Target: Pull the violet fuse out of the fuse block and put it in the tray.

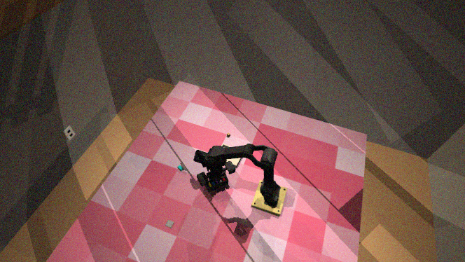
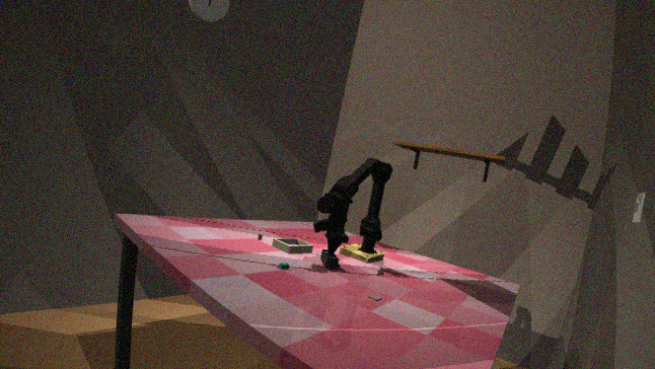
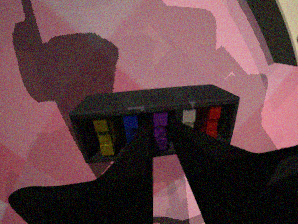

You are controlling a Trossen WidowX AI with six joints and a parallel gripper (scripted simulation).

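Right now my gripper tip is 10 mm above the violet fuse. Round my gripper tip: blue fuse: 10 mm to the left, 10 mm below, 10 mm ahead; yellow fuse: 30 mm to the left, 30 mm ahead, 10 mm below; white fuse: 20 mm behind, 10 mm to the right, 10 mm below.
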